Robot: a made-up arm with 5 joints.
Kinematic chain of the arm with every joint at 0, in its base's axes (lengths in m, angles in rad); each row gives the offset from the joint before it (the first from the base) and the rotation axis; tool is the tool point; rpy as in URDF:
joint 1: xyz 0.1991 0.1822 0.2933 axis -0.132 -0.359 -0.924
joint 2: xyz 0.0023 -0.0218 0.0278 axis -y
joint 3: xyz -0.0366 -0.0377 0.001 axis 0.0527 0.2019 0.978
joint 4: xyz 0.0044 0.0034 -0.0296 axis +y
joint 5: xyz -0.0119 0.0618 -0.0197 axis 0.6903 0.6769 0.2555
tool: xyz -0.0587 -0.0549 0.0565 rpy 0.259 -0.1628 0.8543
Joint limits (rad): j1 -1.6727..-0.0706 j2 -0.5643..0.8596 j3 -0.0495..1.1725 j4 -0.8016..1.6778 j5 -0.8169..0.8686
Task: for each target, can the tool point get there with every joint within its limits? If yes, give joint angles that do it. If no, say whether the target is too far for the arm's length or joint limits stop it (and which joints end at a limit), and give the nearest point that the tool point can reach.
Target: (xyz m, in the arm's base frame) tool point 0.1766 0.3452 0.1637
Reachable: no: joint limits stop it (at a limit: joint 2, joint 3, joint 4, joint 5) | nearest point 0.1816 0.1838 0.1768 | short by 0.162 m
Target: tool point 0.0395 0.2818 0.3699
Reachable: no: joint limits stop it (at a limit: joint 1, joint 2, joint 3, joint 5) | nearest point 0.0682 0.1716 0.3594 | short by 0.114 m
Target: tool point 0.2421 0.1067 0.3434
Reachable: yes | joints -0.6998 -0.3394 0.6552 0.6905 0.4905
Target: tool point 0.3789 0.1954 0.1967
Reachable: no: joint limits stop it (at a limit: joint 1, joint 2, joint 3) | nearest point 0.2862 0.1551 0.2187 | short by 0.103 m
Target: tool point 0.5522 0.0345 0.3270
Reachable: no: too far | nearest point 0.3670 0.0898 0.3303 | short by 0.193 m
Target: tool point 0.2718 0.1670 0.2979
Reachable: yes | joints -1.4146 -0.3786 0.6438 1.3868 0.6942
